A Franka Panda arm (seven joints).
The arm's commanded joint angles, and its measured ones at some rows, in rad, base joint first. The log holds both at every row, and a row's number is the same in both.
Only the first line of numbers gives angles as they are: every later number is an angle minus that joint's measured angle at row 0.
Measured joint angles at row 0: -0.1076 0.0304 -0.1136 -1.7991 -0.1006 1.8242 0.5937
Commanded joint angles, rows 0 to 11: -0.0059 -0.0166 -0.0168 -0.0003 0.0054 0.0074 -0.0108; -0.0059 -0.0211 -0.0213 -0.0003 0.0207 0.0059 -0.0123; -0.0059 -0.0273 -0.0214 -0.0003 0.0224 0.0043 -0.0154; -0.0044 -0.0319 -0.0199 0.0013 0.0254 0.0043 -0.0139; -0.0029 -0.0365 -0.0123 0.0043 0.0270 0.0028 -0.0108; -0.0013 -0.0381 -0.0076 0.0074 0.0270 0.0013 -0.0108; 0.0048 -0.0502 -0.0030 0.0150 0.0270 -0.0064 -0.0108; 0.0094 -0.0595 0.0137 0.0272 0.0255 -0.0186 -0.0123; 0.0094 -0.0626 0.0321 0.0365 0.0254 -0.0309 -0.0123; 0.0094 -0.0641 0.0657 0.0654 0.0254 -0.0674 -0.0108; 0.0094 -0.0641 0.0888 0.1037 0.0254 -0.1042 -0.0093; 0.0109 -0.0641 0.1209 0.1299 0.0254 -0.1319 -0.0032
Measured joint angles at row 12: 0.0107 -0.0528 0.0424 0.0448 0.0159 -0.0369 -0.0003
